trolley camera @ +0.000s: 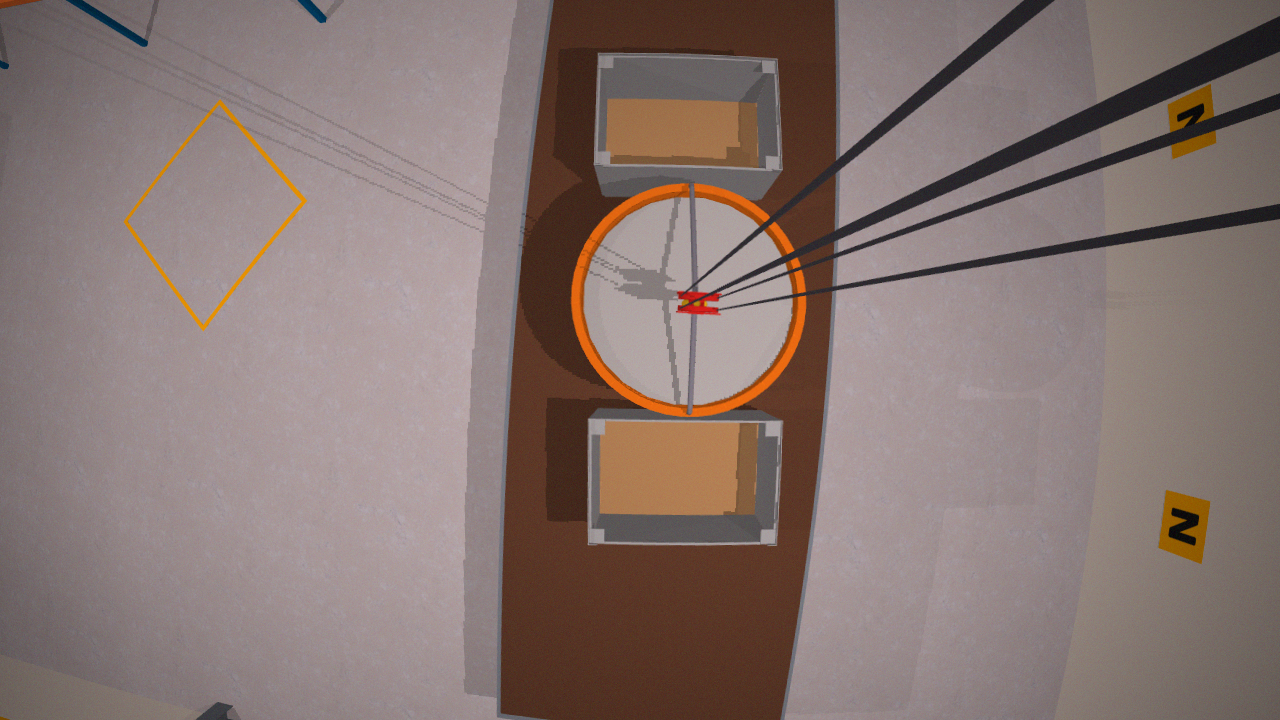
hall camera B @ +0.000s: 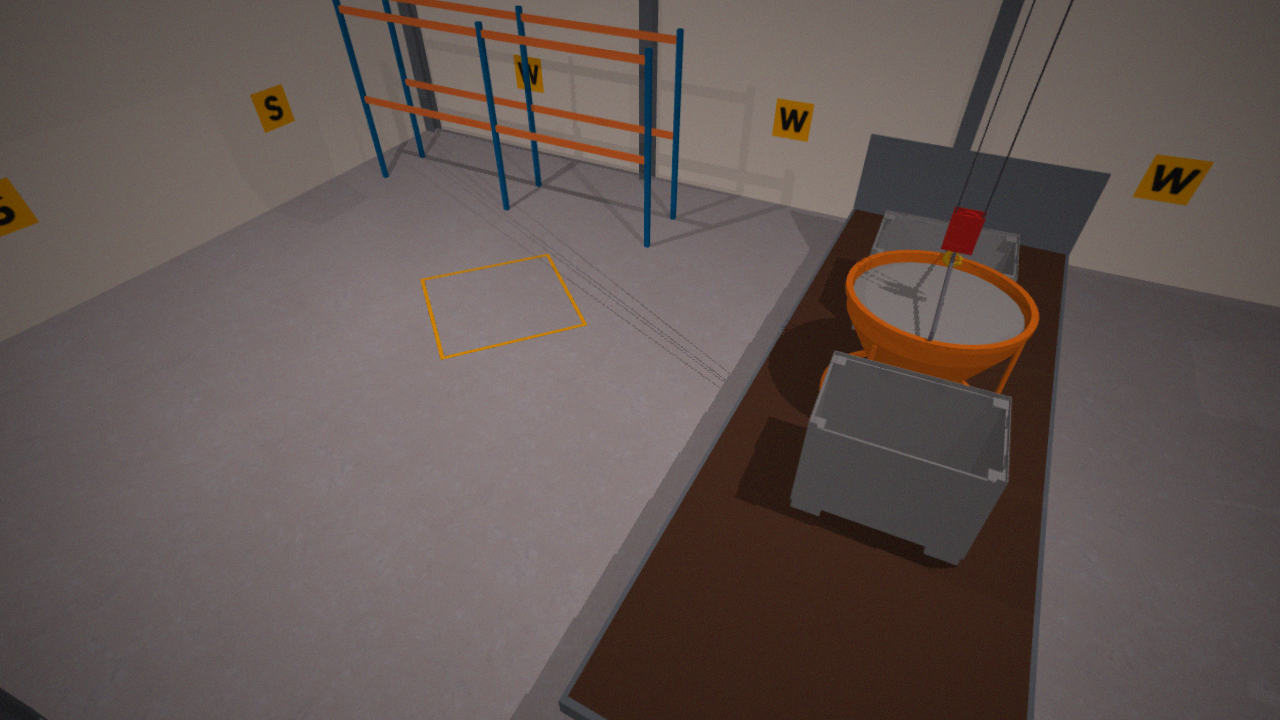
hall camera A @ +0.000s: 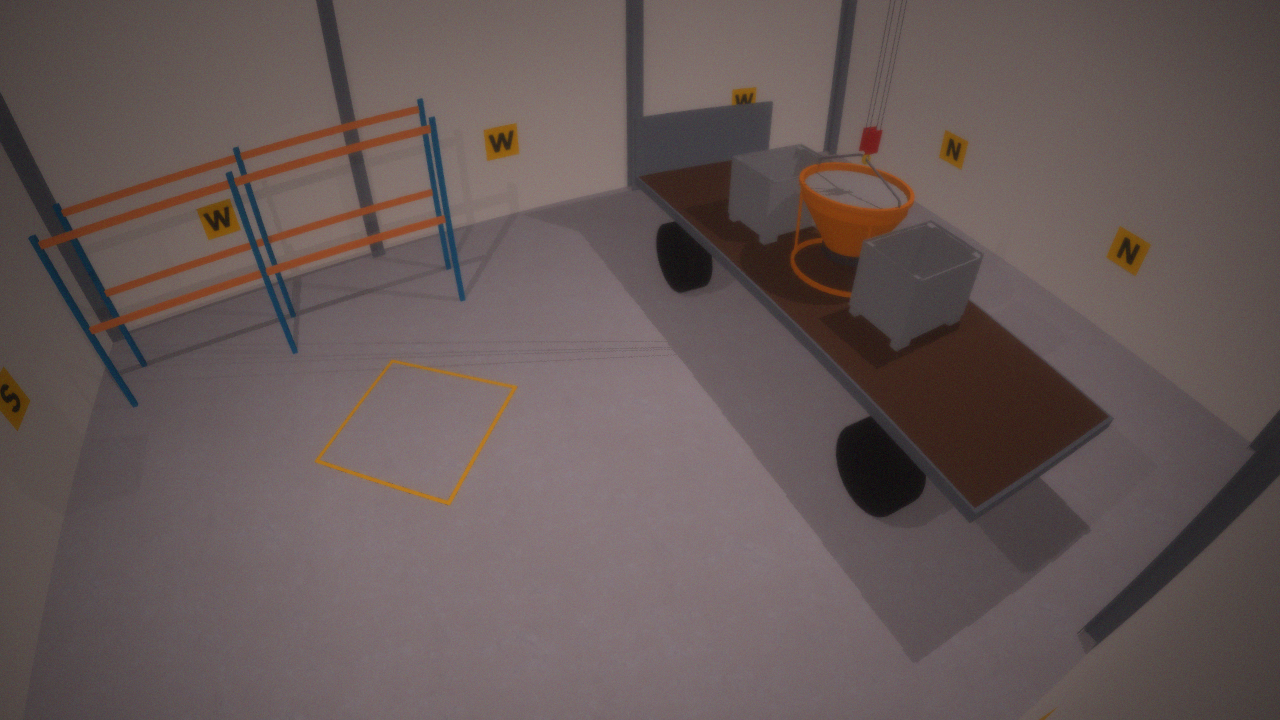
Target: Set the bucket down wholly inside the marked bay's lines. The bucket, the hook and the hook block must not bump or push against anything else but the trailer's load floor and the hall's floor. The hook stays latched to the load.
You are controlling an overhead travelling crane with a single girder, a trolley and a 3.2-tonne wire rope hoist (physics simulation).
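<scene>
The orange bucket (hall camera A: 854,217) (hall camera B: 881,331) (trolley camera: 578,295) is upright over the trailer's load floor (hall camera A: 984,411) (hall camera B: 805,617) (trolley camera: 653,617), between two grey bins. Whether its base ring touches the floor is not clear. The yellow hook (hall camera A: 865,159) (hall camera B: 953,258) (trolley camera: 691,303) is at the top of the bucket's raised bail, shut on it, under the red hook block (hall camera A: 870,140) (hall camera B: 964,231) (trolley camera: 707,310). In the trolley view the block is near the middle of the bucket's rim. The marked bay (hall camera A: 383,481) (hall camera B: 513,341) (trolley camera: 261,151) is a yellow outline on the hall floor, left of the trailer.
One grey bin (hall camera A: 913,286) (hall camera B: 895,492) (trolley camera: 684,530) stands close on the near side of the bucket, another bin (hall camera A: 765,192) (trolley camera: 680,180) close on the headboard side. The headboard (hall camera A: 707,138) (hall camera B: 904,170) rises at the trailer's end. A blue and orange rack (hall camera A: 261,259) (hall camera B: 648,179) stands beyond the bay.
</scene>
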